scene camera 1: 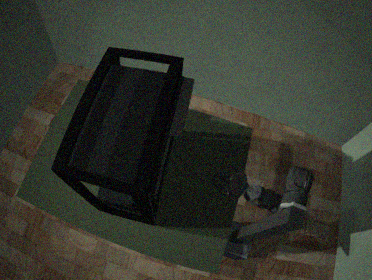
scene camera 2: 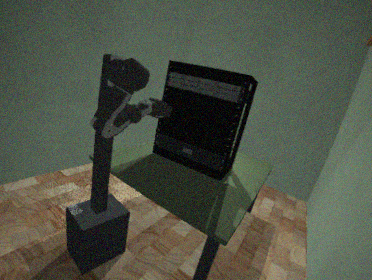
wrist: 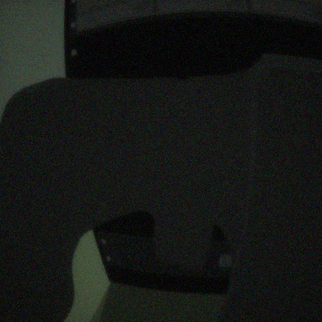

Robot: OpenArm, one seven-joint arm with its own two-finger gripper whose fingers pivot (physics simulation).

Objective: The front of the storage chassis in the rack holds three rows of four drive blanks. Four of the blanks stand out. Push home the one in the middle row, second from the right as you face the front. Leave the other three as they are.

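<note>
The storage chassis (scene camera 2: 205, 86) (wrist: 200, 7) is the grey banded unit high in the black rack (scene camera 2: 253, 100) (scene camera 1: 170, 95). Its rows show as faint lines in scene camera 2, and part of its lower front shows at the top of the wrist view. The picture is too dark to tell the single blanks or which stand out. My gripper (scene camera 2: 169, 111) (wrist: 192, 175) is shut with nothing seen between its fingers. In scene camera 2 it appears before the rack's left side, lower than the chassis. The fingers are very dark in the wrist view.
A dark unit with a pale label (scene camera 2: 187, 150) (wrist: 226, 260) sits low in the rack, below a black stretch of its front. The rack stands on a green table (scene camera 1: 200, 250) (scene camera 2: 235, 220). The arm's post (scene camera 2: 102, 170) stands in front of the table.
</note>
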